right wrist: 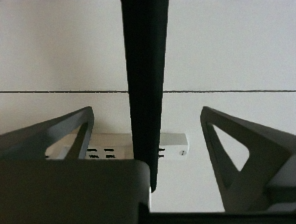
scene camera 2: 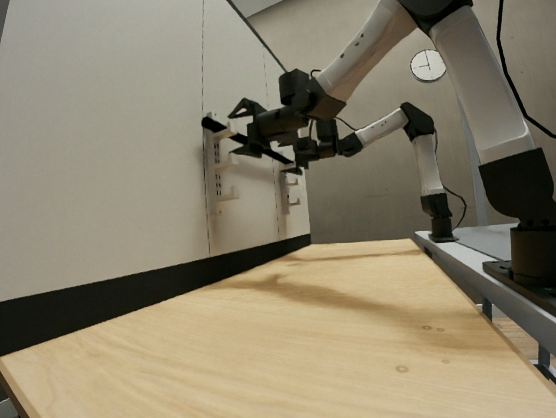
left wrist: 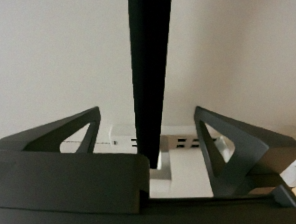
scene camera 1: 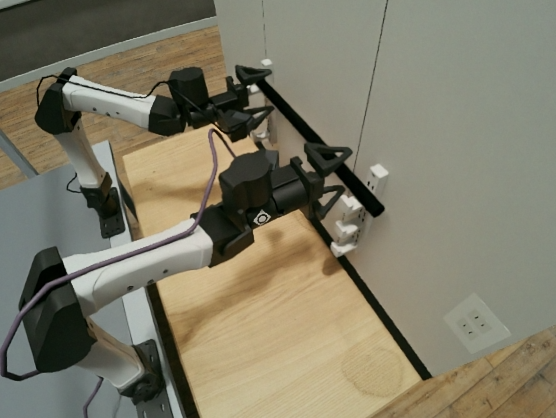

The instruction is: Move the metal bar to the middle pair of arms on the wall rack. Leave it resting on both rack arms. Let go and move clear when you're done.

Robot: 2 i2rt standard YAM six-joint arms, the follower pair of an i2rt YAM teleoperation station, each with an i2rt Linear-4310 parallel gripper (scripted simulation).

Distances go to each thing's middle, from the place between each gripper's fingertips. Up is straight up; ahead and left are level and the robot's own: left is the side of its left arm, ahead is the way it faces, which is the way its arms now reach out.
Now: the black metal bar (scene camera 1: 289, 113) 150 mm to the right of my left hand.
Now: the black metal bar 15 cm to the left of my right hand (scene camera 1: 347, 169).
